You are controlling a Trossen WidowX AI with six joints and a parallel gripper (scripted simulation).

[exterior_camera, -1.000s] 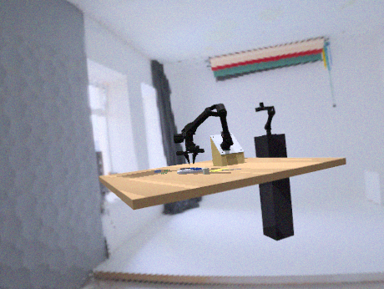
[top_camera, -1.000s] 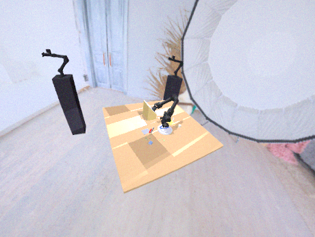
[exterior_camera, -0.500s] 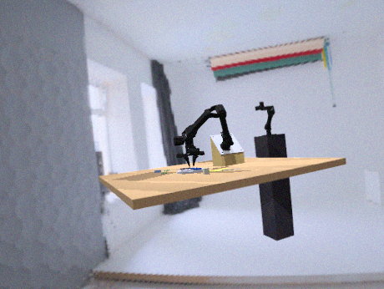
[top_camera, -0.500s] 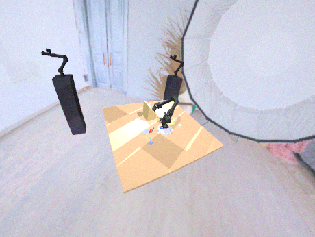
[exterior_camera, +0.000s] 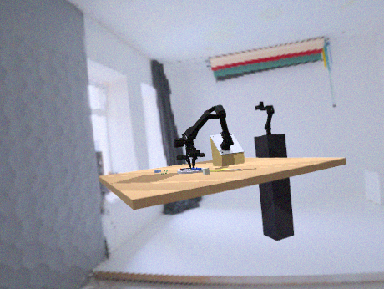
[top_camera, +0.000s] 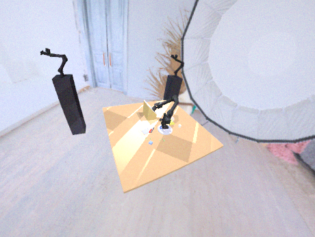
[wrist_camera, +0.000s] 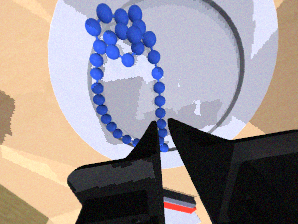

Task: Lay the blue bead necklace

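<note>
Right now my gripper tip is 1 cm short of the round bead board, 3 cm to the right of it and 1 cm above it. Round my gripper tip: yellow flat piece: 12 cm behind, 19 cm to the left, 1 cm below; then red-and-grey object: 1 cm behind, 16 cm to the right, 1 cm below; then white cylinder: 1 cm ahead, 26 cm to the left.
</note>
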